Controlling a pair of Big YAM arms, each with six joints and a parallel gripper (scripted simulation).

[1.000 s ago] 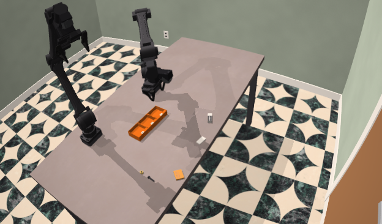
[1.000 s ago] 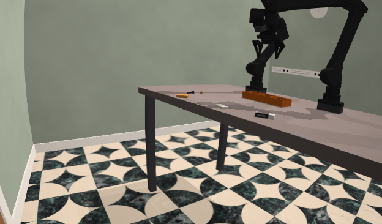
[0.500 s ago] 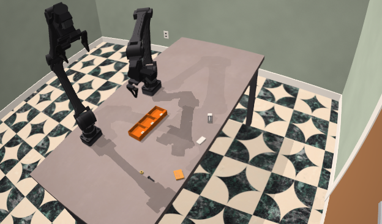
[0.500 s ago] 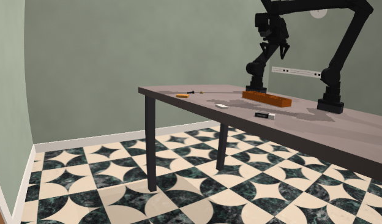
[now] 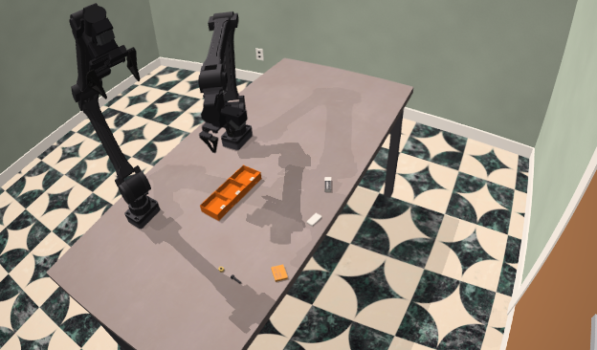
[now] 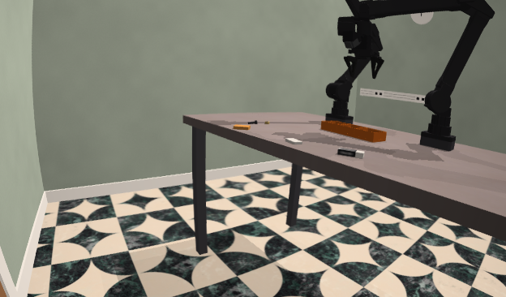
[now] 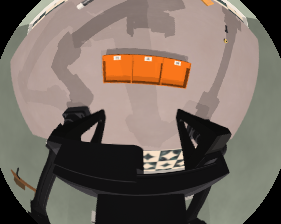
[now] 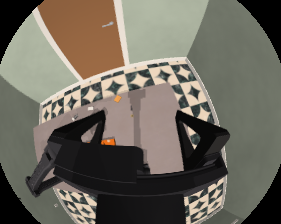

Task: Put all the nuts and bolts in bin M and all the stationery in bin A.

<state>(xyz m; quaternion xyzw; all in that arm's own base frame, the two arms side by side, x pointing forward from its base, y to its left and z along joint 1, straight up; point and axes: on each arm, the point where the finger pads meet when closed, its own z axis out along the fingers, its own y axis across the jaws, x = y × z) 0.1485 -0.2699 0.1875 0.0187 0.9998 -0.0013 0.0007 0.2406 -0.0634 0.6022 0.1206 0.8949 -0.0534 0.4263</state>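
The orange double bin is 20 mm ahead of my left hand, 20 mm to the right of it and 200 mm below it. From my left hand the other things lie so: sleeved eraser 270 mm ahead, 220 mm to the left, 210 mm below; then brass nut 220 mm ahead, 290 mm to the right, 220 mm below; then white eraser 330 mm ahead, 50 mm to the left, 220 mm below.
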